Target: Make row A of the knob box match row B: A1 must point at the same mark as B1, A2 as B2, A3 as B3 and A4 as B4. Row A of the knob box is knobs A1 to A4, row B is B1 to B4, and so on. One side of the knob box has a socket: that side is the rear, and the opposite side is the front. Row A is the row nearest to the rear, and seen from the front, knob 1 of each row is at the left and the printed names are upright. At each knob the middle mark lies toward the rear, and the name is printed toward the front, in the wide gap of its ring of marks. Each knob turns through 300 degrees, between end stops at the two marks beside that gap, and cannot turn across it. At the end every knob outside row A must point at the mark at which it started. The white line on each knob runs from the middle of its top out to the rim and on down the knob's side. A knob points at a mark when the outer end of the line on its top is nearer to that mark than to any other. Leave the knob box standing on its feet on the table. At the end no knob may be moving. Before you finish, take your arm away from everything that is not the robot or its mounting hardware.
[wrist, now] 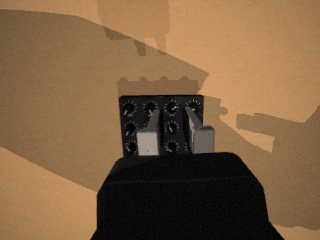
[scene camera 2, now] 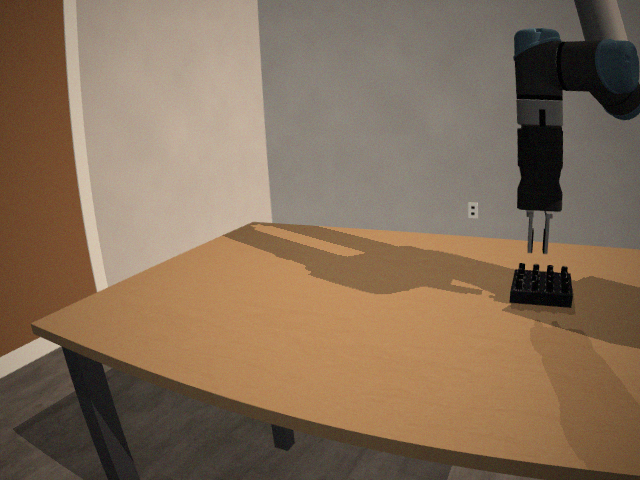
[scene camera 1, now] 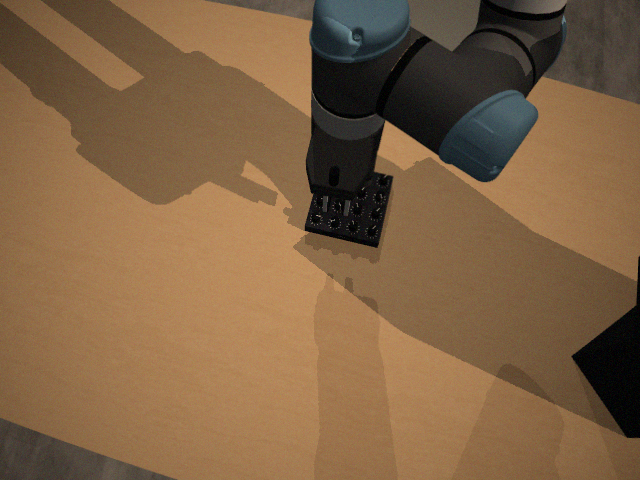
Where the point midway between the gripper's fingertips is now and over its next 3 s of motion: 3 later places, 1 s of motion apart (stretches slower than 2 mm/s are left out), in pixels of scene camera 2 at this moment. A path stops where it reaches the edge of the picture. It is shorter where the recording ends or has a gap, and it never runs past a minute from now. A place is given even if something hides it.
My gripper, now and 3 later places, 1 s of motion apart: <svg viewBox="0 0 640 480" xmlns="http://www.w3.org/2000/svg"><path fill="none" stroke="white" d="M537 251L536 265L535 278L534 284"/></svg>
